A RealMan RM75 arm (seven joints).
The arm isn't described. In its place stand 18 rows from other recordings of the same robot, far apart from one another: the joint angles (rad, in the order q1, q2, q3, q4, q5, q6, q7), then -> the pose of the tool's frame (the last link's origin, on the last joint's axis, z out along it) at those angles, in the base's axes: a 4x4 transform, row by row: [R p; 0 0 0 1], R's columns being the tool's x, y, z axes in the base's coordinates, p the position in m.
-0.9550, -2.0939, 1.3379, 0.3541, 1.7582, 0.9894, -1.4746 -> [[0.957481, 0.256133, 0.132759, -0.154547], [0.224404, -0.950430, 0.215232, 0.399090], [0.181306, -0.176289, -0.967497, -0.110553], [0, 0, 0, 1]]
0.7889, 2.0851, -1.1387, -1.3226, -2.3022, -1.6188, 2.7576 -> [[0.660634, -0.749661, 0.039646, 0.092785], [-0.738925, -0.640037, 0.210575, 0.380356], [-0.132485, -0.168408, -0.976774, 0.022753], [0, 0, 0, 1]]
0.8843, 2.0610, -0.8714, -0.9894, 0.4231, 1.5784, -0.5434 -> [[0.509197, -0.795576, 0.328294, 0.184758], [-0.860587, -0.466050, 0.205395, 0.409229], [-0.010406, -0.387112, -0.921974, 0.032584], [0, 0, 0, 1]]
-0.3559, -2.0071, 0.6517, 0.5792, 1.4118, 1.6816, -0.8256 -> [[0.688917, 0.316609, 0.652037, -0.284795], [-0.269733, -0.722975, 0.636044, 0.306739], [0.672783, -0.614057, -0.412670, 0.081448], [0, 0, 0, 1]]
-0.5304, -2.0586, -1.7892, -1.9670, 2.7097, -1.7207, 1.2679 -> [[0.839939, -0.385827, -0.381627, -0.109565], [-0.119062, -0.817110, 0.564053, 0.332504], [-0.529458, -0.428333, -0.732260, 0.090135], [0, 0, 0, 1]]
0.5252, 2.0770, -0.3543, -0.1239, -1.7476, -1.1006, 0.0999 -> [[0.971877, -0.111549, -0.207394, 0.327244], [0.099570, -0.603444, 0.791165, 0.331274], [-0.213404, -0.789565, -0.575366, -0.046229], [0, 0, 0, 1]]
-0.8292, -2.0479, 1.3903, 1.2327, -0.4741, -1.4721, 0.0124 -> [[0.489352, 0.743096, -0.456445, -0.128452], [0.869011, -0.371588, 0.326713, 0.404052], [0.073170, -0.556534, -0.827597, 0.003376], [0, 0, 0, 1]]
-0.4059, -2.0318, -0.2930, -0.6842, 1.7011, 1.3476, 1.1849 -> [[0.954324, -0.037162, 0.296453, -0.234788], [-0.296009, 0.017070, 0.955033, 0.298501], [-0.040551, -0.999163, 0.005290, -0.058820], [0, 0, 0, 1]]
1.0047, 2.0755, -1.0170, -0.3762, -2.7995, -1.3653, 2.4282 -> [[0.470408, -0.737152, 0.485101, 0.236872], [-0.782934, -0.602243, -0.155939, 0.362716], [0.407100, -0.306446, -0.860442, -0.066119], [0, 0, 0, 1]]
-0.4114, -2.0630, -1.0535, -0.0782, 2.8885, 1.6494, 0.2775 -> [[0.777979, 0.120534, 0.616620, -0.277888], [-0.568030, -0.284473, 0.772281, 0.286747], [0.268498, -0.951076, -0.152847, -0.008574], [0, 0, 0, 1]]
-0.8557, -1.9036, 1.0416, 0.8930, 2.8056, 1.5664, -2.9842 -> [[0.163307, 0.790146, -0.590763, -0.236400], [0.983638, -0.084234, 0.159249, 0.412542], [0.076068, -0.607103, -0.790974, 0.077996], [0, 0, 0, 1]]
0.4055, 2.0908, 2.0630, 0.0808, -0.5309, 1.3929, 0.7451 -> [[-0.350982, 0.879701, -0.320839, 0.322625], [-0.038110, 0.328933, 0.943584, 0.310466], [0.935606, 0.343408, -0.081924, 0.004447], [0, 0, 0, 1]]
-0.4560, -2.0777, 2.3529, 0.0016, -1.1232, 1.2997, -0.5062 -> [[0.452620, 0.890304, 0.049949, -0.358372], [-0.157887, 0.024885, 0.987144, 0.321715], [0.877614, -0.454687, 0.151831, 0.035927], [0, 0, 0, 1]]
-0.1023, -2.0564, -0.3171, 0.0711, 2.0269, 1.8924, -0.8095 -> [[0.285129, 0.862360, 0.418373, -0.356317], [-0.130361, -0.397546, 0.908275, 0.168879], [0.949583, -0.313515, -0.000934, 0.035647], [0, 0, 0, 1]]
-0.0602, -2.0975, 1.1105, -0.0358, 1.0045, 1.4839, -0.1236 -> [[0.819661, 0.529202, 0.219320, -0.369144], [0.120033, -0.533022, 0.837544, 0.138013], [0.560133, -0.660176, -0.500418, -0.068631], [0, 0, 0, 1]]
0.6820, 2.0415, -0.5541, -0.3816, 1.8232, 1.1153, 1.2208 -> [[-0.402636, 0.816114, -0.414539, 0.249751], [0.094242, 0.487422, 0.868066, 0.429269], [0.910496, 0.310448, -0.273166, 0.055949], [0, 0, 0, 1]]
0.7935, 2.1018, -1.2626, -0.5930, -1.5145, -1.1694, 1.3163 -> [[0.855476, -0.192713, -0.480648, 0.123860], [-0.068400, -0.962093, 0.264005, 0.393692], [-0.513305, -0.192973, -0.836229, -0.067045], [0, 0, 0, 1]]
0.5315, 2.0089, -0.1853, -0.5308, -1.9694, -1.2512, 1.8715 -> [[0.085833, -0.979932, -0.179904, 0.343597], [-0.473756, -0.198994, 0.857879, 0.363498], [-0.876464, 0.011596, -0.481329, 0.080378], [0, 0, 0, 1]]
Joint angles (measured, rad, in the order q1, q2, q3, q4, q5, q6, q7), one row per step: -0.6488, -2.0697, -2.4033, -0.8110, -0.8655, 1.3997, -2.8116; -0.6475, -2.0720, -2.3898, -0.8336, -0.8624, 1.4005, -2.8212; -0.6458, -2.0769, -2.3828, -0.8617, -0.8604, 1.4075, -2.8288; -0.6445, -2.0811, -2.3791, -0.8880, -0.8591, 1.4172, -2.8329; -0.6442, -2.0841, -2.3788, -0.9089, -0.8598, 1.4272, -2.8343; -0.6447, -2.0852, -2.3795, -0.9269, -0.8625, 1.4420, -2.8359; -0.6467, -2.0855, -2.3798, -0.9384, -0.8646, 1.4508, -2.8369; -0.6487, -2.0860, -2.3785, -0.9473, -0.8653, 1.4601, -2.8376; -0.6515, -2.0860, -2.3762, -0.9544, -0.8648, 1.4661, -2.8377; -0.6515, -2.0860, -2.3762, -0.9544, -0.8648, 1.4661, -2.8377; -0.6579, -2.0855, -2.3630, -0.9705, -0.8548, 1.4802, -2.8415; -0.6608, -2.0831, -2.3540, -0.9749, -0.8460, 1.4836, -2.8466
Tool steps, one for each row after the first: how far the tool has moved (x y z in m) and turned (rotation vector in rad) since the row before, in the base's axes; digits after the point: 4 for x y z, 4 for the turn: 0.0028, 0.0011, 0.0016, 0.0024, 0.0131, -0.0094; 0.0039, 0.0008, 0.0021, 0.0042, 0.0072, -0.0126; 0.0038, 0.0005, 0.0024, 0.0036, 0.0052, -0.0142; 0.0034, 0.0004, 0.0024, 0.0035, 0.0015, -0.0132; 0.0035, 0.0000, 0.0025, -0.0006, -0.0018, -0.0129; 0.0028, 0.0005, 0.0018, 0.0004, -0.0008, -0.0100; 0.0025, 0.0000, 0.0009, -0.0036, 0.0003, -0.0093; 0.0023, 0.0004, 0.0007, -0.0024, 0.0027, -0.0092; 0.0000, 0.0000, 0.0000, 0.0000, 0.0000, 0.0000; 0.0045, 0.0003, 0.0004, -0.0139, 0.0178, -0.0194; 0.0008, 0.0003, 0.0001, -0.0075, 0.0139, -0.0038
